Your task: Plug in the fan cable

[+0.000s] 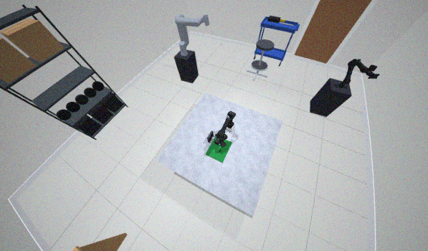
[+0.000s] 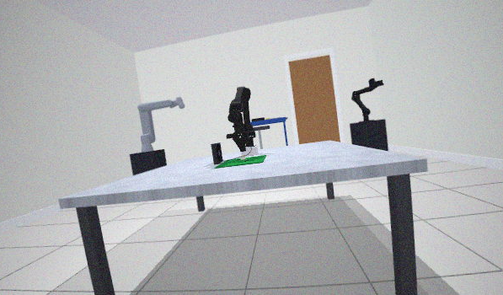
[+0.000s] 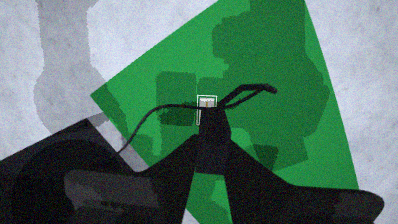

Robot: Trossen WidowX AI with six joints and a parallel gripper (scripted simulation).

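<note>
My gripper tip is 8 cm above the green board and 6 cm short of it. From my gripper tip the other things lie so: black fan plug: 1 cm behind, 1 cm above; black fan: 15 cm to the right, 3 cm behind.
</note>
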